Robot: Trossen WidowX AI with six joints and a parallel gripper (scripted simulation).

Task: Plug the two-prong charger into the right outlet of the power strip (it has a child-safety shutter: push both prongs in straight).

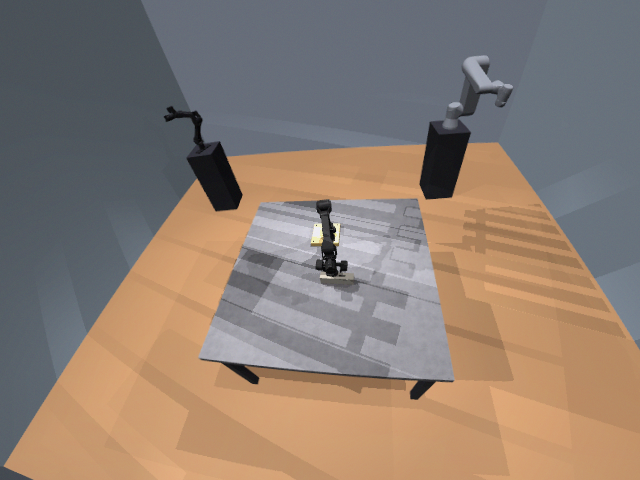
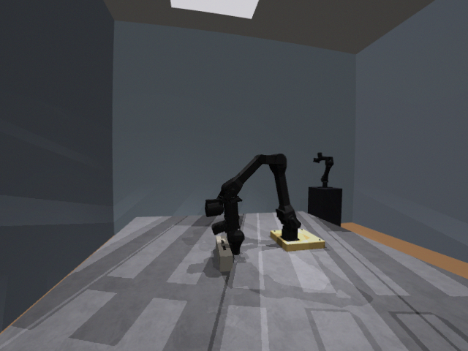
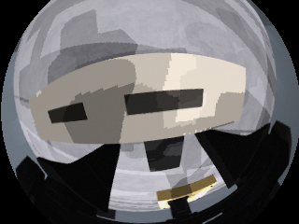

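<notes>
Right now my gripper tip is 2 cm short of the dark grey charger and 1 cm below it.
</notes>
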